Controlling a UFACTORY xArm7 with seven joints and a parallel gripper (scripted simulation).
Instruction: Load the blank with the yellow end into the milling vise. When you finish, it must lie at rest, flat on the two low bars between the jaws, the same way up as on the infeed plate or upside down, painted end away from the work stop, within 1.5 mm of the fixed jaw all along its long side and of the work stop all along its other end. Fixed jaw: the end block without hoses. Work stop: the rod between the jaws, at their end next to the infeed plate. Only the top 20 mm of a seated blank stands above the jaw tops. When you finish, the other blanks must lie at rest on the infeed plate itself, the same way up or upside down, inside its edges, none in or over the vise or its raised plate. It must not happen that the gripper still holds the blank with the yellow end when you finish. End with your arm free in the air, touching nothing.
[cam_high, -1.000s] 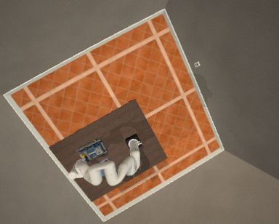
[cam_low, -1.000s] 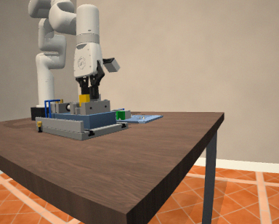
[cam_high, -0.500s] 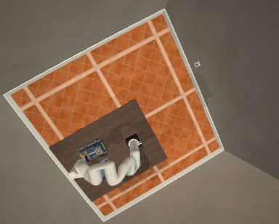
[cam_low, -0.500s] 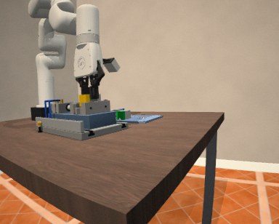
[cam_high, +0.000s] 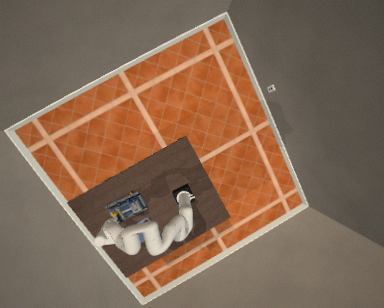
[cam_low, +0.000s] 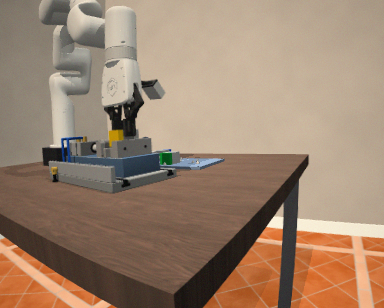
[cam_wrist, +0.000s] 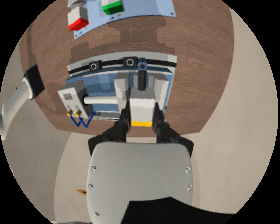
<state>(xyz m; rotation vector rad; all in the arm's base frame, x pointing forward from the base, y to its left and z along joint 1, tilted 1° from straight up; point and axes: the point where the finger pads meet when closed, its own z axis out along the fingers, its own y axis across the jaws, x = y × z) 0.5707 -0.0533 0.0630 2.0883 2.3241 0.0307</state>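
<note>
Right now my hand is 20 mm above the yellow-ended blank. The rest, counted from my hand: grey jaw block 50 mm below, 30 mm ahead; then green-ended blank 220 mm to the left, 100 mm below, 90 mm behind; then milling vise 80 mm below, 70 mm behind, 10 mm to the right.
</note>
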